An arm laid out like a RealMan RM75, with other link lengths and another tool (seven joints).
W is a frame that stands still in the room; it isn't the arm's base.
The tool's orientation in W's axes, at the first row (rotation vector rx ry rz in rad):
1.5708, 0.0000, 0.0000
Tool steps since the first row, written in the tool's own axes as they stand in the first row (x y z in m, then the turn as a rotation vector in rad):
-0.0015, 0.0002, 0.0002, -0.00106, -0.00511, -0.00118
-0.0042, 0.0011, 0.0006, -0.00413, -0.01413, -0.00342
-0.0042, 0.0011, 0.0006, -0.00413, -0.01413, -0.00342
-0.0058, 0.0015, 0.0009, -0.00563, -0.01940, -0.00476
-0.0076, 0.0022, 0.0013, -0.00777, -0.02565, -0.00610
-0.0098, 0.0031, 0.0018, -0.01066, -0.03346, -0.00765
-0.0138, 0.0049, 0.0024, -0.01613, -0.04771, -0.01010
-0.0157, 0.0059, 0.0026, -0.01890, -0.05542, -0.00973
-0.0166, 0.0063, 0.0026, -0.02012, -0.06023, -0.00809
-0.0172, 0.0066, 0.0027, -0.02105, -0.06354, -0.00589
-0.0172, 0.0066, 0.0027, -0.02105, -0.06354, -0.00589
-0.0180, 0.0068, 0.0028, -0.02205, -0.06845, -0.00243
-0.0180, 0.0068, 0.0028, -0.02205, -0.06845, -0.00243
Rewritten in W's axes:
-0.0015, -0.0002, 0.0002, -0.00106, 0.00118, -0.00511
-0.0042, -0.0006, 0.0011, -0.00413, 0.00342, -0.01413
-0.0042, -0.0006, 0.0011, -0.00413, 0.00342, -0.01413
-0.0058, -0.0009, 0.0015, -0.00563, 0.00476, -0.01940
-0.0076, -0.0013, 0.0022, -0.00777, 0.00610, -0.02565
-0.0098, -0.0018, 0.0031, -0.01066, 0.00765, -0.03346
-0.0138, -0.0024, 0.0049, -0.01613, 0.01010, -0.04771
-0.0157, -0.0026, 0.0059, -0.01890, 0.00973, -0.05542
-0.0166, -0.0026, 0.0063, -0.02012, 0.00809, -0.06023
-0.0172, -0.0027, 0.0066, -0.02105, 0.00589, -0.06354
-0.0172, -0.0027, 0.0066, -0.02105, 0.00589, -0.06354
-0.0180, -0.0028, 0.0068, -0.02205, 0.00243, -0.06845
-0.0180, -0.0028, 0.0068, -0.02205, 0.00243, -0.06845

